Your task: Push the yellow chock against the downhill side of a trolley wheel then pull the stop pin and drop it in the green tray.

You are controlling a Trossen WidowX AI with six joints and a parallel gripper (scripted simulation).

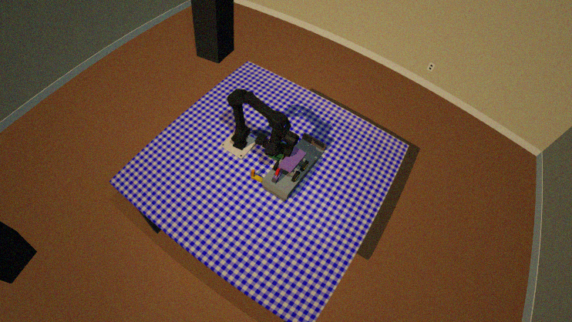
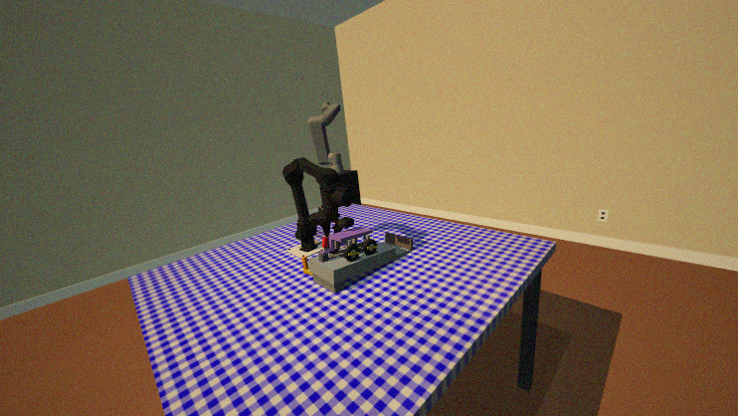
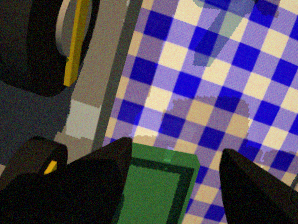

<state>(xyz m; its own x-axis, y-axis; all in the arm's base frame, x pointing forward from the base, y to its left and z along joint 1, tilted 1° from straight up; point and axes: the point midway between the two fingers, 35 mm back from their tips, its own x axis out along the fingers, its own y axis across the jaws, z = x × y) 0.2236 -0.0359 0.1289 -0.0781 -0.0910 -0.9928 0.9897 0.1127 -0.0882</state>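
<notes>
My gripper tip is 3 cm past the yellow chock, 11 cm to the left of it and 8 cm above it. The rest, counted from my gripper tip: grey ramp: 12 cm ahead, 6 cm below; purple trolley: 12 cm ahead, 1 cm to the right, 1 cm above; red-headed stop pin: 8 cm ahead, 11 cm to the right, 3 cm above.
</notes>
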